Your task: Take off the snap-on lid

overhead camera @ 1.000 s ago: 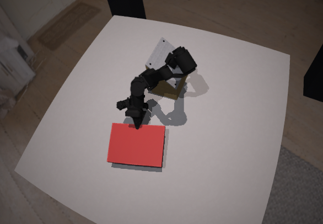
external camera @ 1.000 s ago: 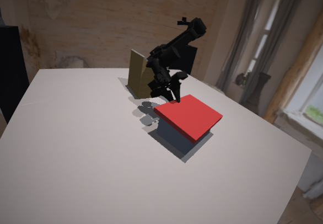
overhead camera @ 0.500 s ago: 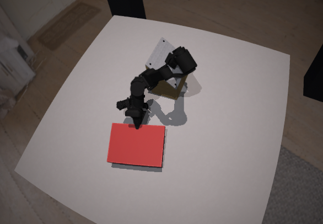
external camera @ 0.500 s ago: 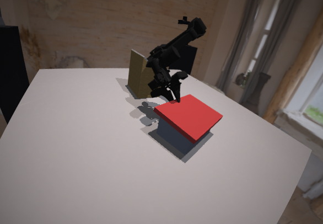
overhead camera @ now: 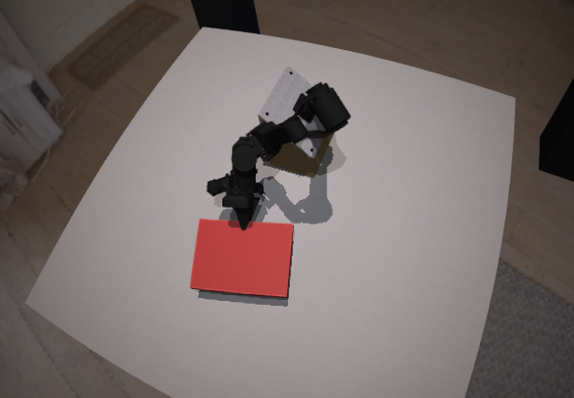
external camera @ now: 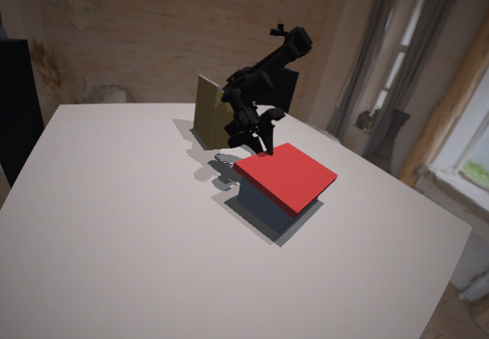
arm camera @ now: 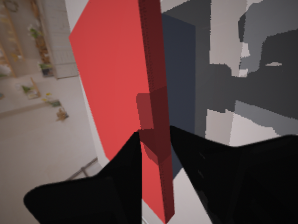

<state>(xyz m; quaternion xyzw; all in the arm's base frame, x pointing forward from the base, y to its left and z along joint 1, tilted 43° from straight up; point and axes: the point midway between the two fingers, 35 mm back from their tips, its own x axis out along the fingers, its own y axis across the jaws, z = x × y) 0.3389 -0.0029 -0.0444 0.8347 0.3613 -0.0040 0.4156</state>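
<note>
Right now my gripper tip is 70 mm short of the red lid and 20 mm to the right of it. The rest, counted from my gripper tip: grey-blue storage box (70 mm ahead, 60 mm below, 20 mm to the left).
</note>
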